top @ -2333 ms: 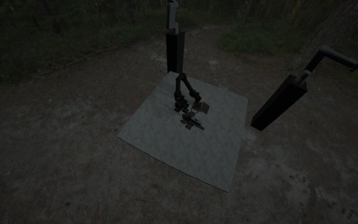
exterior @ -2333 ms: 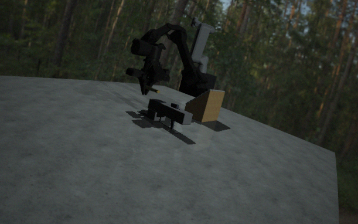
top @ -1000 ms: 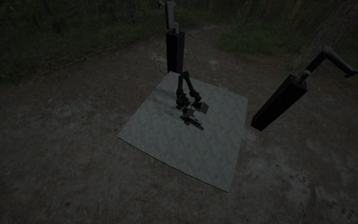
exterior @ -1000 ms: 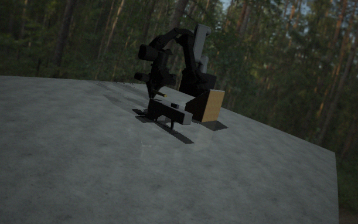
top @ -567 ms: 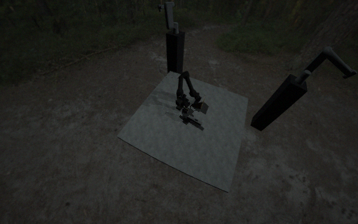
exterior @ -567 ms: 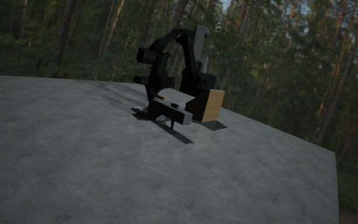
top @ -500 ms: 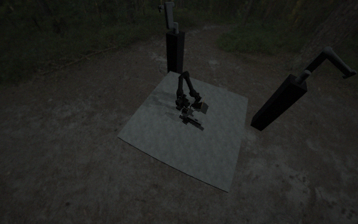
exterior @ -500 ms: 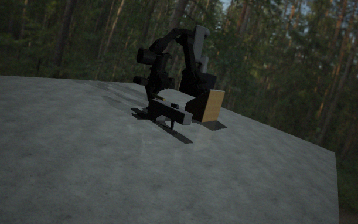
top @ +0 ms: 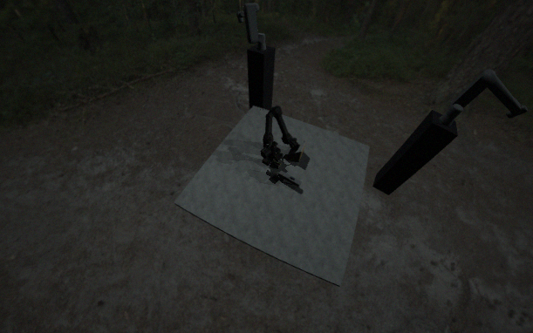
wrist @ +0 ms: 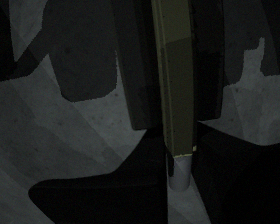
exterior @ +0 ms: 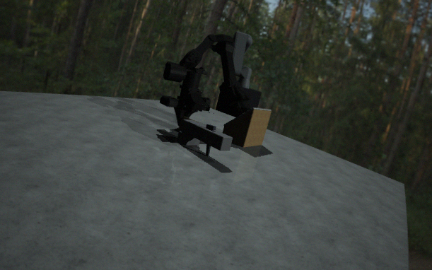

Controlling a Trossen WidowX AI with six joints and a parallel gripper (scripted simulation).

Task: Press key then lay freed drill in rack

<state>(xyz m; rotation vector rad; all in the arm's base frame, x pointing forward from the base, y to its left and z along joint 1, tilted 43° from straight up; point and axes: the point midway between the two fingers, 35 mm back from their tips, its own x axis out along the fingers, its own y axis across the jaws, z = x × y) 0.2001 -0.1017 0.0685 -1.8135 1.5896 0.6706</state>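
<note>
Right now the drill is 4 cm to the left of my gripper tip and 4 cm above it. Also, from my gripper tip: grey block: 22 cm to the left, 8 cm ahead, 4 cm above; dark key: 24 cm to the left, 8 cm ahead, 4 cm above.
</note>
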